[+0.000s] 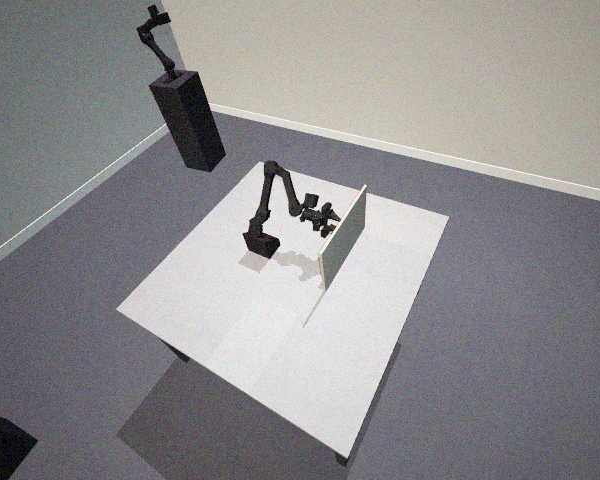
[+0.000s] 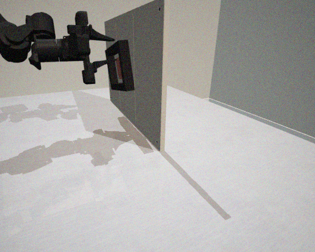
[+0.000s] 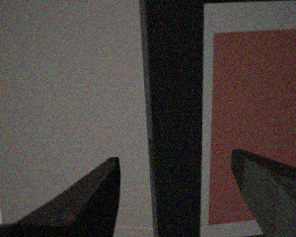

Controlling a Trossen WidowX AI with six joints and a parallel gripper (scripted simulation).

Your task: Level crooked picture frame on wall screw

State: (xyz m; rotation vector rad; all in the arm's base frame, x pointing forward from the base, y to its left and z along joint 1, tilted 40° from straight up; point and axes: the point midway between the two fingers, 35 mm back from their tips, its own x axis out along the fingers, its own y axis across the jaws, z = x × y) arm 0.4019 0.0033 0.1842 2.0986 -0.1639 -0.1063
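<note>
Right now the picture frame is 5 cm below my gripper tip, 1 cm to the right of it and 1 cm ahead of it. The rest, counted from my gripper tip: wall panel 6 cm below, 2 cm to the right, 2 cm ahead.
</note>
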